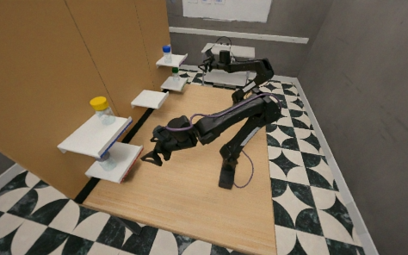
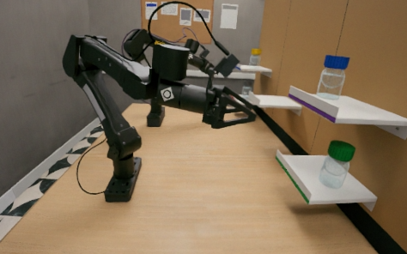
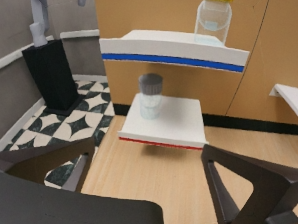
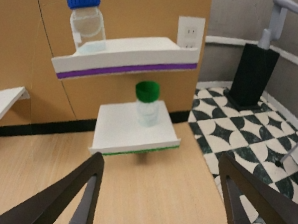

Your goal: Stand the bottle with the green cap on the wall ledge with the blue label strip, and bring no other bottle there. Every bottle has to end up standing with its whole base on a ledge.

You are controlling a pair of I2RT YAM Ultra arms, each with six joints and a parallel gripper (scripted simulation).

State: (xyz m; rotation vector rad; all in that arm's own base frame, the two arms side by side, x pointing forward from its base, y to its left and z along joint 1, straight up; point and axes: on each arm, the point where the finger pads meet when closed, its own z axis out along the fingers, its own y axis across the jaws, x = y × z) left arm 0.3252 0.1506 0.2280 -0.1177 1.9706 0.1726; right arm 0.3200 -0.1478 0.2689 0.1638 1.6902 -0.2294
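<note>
Now: the green-capped bottle 23 cm ahead of my right hand, 12 cm below it and 2 cm to the right of it. Also, from my right hand: blue-capped bottle 23 cm ahead, 9 cm to the left, 7 cm above; yellow-capped bottle 76 cm to the left, 21 cm ahead, 7 cm above.
</note>
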